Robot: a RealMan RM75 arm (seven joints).
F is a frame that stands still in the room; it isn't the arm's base.
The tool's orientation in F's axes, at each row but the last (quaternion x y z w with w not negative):
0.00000, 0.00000, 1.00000, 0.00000
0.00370, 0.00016, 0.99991, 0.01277
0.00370, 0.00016, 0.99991, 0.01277
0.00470, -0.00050, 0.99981, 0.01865
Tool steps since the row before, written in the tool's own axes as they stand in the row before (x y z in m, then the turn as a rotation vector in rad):
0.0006, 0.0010, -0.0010, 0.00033, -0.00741, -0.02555
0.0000, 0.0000, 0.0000, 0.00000, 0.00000, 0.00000
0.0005, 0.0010, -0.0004, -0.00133, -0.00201, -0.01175
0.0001, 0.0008, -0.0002, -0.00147, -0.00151, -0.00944
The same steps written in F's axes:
-0.0006, -0.0010, -0.0010, -0.00033, 0.00741, -0.02555
0.0000, 0.0000, 0.0000, 0.00000, 0.00000, 0.00000
-0.0005, -0.0010, -0.0004, 0.00129, 0.00197, -0.01176
-0.0001, -0.0008, -0.0002, 0.00144, 0.00147, -0.00945

